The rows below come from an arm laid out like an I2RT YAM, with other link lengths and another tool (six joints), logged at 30 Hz.
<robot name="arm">
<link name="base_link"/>
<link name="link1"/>
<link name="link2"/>
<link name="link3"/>
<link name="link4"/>
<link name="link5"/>
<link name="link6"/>
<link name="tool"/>
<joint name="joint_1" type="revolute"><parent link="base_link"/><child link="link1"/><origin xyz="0.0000 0.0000 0.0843"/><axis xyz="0 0 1"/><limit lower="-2.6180" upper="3.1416"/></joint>
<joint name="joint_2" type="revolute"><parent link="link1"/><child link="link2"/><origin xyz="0.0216 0.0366 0.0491"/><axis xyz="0 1 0"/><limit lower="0.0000" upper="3.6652"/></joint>
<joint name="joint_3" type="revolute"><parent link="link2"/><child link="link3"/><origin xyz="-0.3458 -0.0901 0.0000"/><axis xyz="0 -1 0"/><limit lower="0.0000" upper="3.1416"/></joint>
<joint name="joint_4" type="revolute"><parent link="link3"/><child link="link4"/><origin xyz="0.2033 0.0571 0.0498"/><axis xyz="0 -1 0"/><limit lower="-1.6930" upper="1.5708"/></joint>
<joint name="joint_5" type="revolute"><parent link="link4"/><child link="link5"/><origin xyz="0.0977 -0.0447 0.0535"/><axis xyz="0 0 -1"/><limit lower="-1.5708" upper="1.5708"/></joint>
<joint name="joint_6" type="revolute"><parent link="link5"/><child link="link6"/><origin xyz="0.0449 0.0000 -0.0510"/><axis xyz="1 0 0"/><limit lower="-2.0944" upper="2.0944"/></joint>
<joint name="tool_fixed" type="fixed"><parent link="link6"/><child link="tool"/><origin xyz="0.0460 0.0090 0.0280" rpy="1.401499 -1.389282 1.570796"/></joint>
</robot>
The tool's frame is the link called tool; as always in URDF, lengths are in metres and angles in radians.
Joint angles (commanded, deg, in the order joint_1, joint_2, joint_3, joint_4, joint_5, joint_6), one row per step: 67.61 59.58 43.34 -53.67 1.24 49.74; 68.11 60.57 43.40 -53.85 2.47 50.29; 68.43 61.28 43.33 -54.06 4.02 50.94; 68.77 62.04 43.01 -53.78 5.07 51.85; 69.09 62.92 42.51 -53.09 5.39 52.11; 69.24 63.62 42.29 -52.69 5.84 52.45; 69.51 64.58 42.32 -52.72 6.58 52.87; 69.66 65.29 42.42 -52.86 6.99 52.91; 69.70 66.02 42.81 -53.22 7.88 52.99; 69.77 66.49 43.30 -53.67 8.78 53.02; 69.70 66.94 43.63 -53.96 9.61 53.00; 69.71 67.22 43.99 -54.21 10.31 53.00; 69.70 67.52 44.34 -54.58 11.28 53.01; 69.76 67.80 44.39 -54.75 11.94 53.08
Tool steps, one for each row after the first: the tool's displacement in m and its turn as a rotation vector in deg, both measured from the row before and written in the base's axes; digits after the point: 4 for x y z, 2 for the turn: 0.0016 0.0015 -0.0018 -1.38 -0.49 -0.43; 0.0020 -0.0001 -0.0017 -1.35 -0.82 -0.79; 0.0016 0.0008 -0.0025 -0.94 -0.41 -0.84; 0.0006 0.0023 -0.0034 -0.70 0.02 -0.02; 0.0011 0.0015 -0.0020 -0.57 -0.14 -0.30; 0.0012 0.0016 -0.0018 -1.07 -0.24 -0.33; 0.0007 0.0012 -0.0011 -0.83 -0.10 0.01; 0.0018 0.0011 0.0002 -0.94 -0.55 -0.25; 0.0016 0.0008 0.0012 -0.70 -0.67 -0.17; 0.0017 0.0004 0.0006 -0.67 -0.62 -0.24; 0.0013 0.0006 0.0011 -0.40 -0.58 -0.14; 0.0016 0.0000 0.0011 -0.63 -0.78 -0.23; 0.0009 -0.0001 -0.0002 -0.58 -0.46 -0.14
